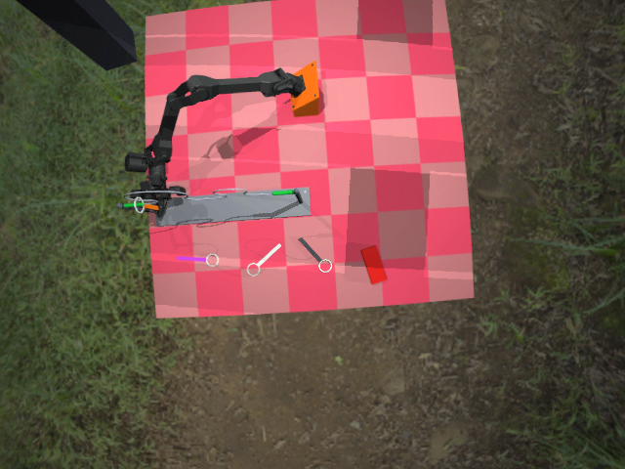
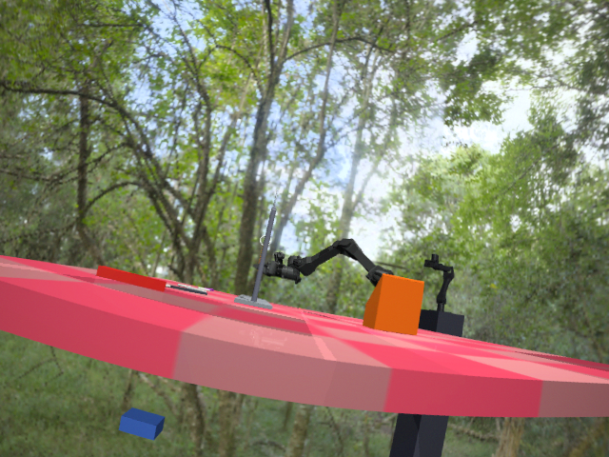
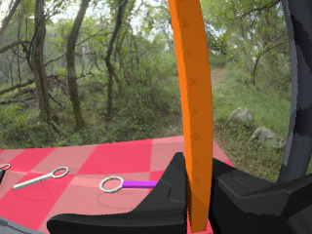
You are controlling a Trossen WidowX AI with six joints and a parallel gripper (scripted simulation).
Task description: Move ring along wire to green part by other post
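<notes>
My gripper tip is 8 cm below the ring with orange handle and 3 cm past it. From my gripper tip the other things lie so: blue block: 63 cm below, 33 cm to the left, 30 cm ahead; then red block: 72 cm to the left, 34 cm ahead, 14 cm below.
</notes>
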